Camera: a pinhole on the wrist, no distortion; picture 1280 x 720 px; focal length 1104.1 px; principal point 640.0 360.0 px. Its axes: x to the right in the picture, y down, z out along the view. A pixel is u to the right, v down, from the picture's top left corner.
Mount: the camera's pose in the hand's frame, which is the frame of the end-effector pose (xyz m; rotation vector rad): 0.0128 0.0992 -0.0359 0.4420 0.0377 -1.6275
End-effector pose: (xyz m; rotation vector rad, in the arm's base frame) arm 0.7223 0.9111 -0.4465 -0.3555 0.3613 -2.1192
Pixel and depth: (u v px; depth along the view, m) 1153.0 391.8 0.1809
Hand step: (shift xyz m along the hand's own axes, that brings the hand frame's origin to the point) -0.0325 -0.0328 0.1067
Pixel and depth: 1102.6 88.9 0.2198
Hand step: -0.1000 -0.0447 0.1262
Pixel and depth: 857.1 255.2 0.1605
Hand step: -0.0448 0.0253 0.0990
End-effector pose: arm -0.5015 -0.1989 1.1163 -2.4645 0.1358 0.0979
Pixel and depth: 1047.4 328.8 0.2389
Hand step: -0.0593 -0.0518 0.1561
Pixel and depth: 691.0 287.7 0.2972
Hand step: -0.0838 0.0039 0.2296
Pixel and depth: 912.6 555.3 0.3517
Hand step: -0.0220 -0.0906 0.2769
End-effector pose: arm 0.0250 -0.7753 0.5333 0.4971 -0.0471 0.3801
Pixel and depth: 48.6 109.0 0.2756
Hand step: -0.1135 0.1686 0.2486
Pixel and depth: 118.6 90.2 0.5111
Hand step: -0.2311 0.1980 0.4797
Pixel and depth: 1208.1 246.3 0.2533
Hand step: -0.0833 -0.0939 0.1520
